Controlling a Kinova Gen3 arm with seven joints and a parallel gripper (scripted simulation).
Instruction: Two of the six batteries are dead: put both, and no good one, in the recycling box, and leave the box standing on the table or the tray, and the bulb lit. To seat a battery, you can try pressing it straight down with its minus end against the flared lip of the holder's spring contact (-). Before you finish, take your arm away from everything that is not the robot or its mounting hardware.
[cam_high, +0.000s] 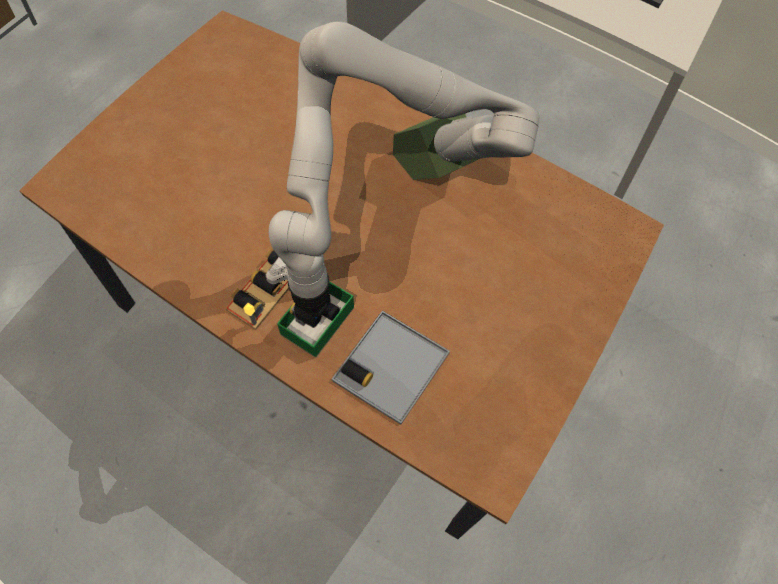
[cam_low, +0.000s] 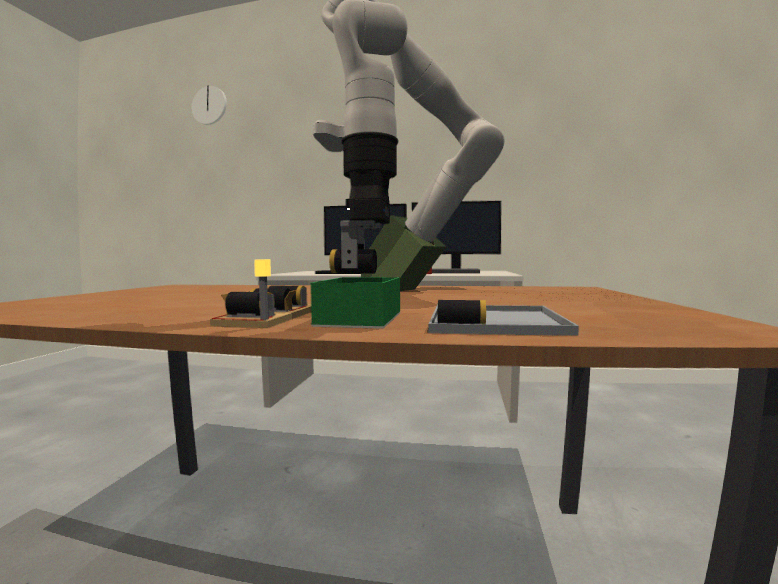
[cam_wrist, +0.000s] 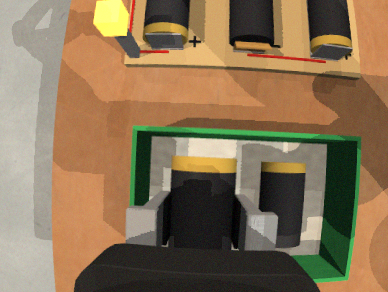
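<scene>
The green recycling box lies 3 cm behind my hand and 8 cm below it. The rest, counted from my hand: grey tray (4 cm behind, 20 cm to the left, 9 cm below).
</scene>
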